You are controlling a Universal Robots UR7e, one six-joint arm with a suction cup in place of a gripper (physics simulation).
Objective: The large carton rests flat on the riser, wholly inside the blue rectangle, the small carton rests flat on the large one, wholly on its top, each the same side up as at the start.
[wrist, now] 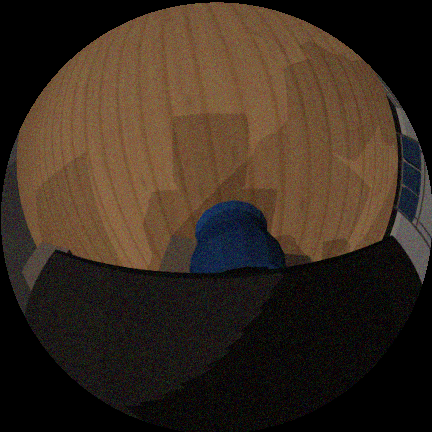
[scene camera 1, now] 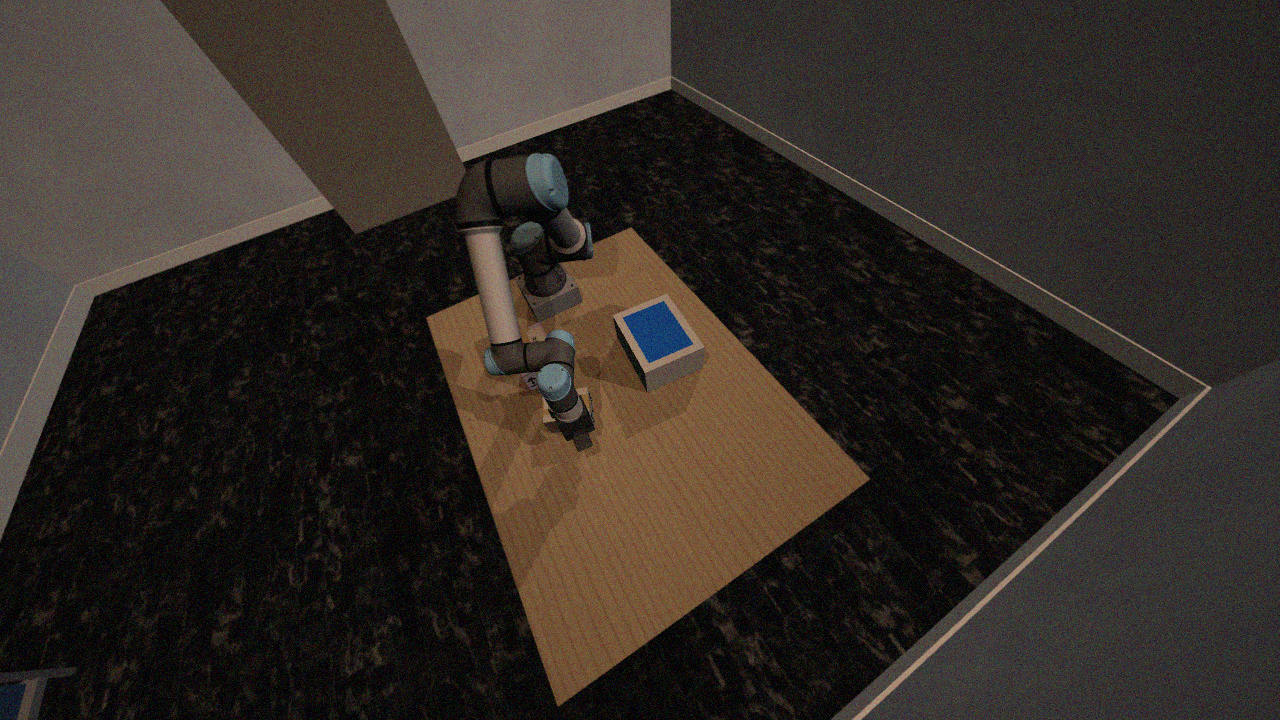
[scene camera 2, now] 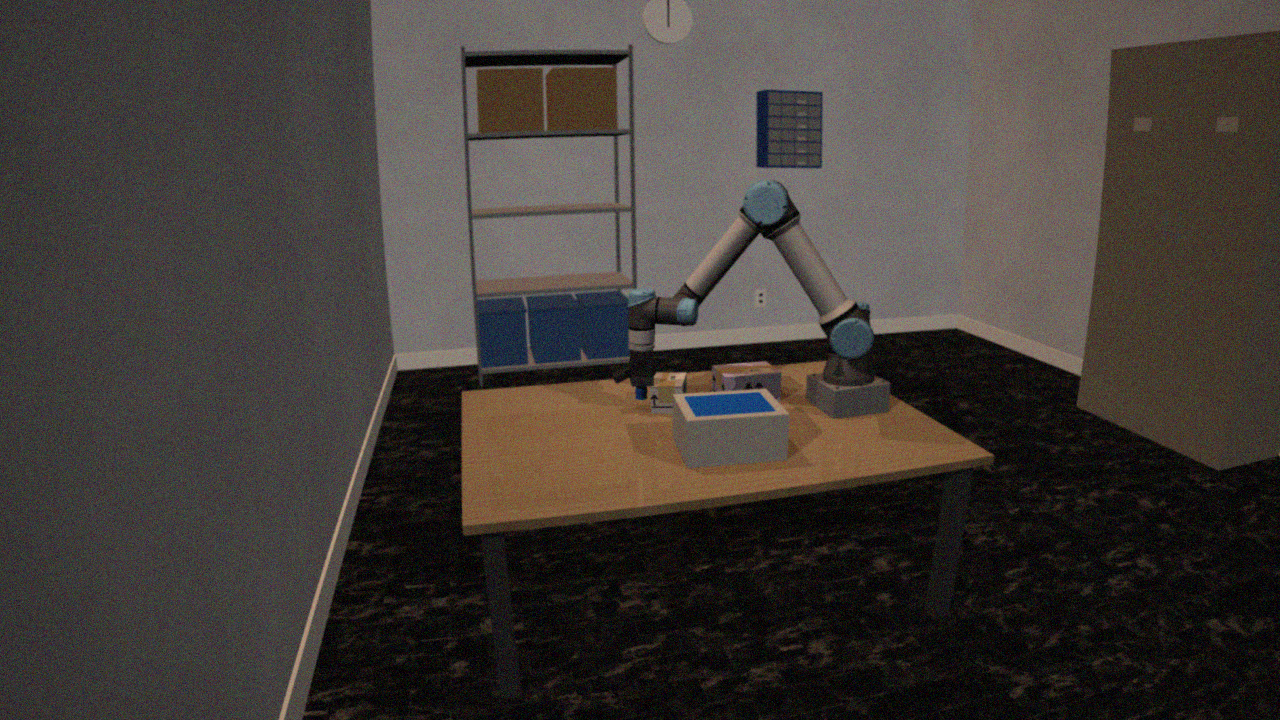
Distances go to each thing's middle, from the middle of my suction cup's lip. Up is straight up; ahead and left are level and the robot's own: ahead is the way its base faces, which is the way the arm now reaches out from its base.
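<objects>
The grey riser (wrist: 34,264) is 1 cm above my suction cup, 33 cm to the left of it and 19 cm behind it. As for the small carton (scene camera 2: 666,384), my suction cup is 1 cm to the left of it and 8 cm past it.
</objects>
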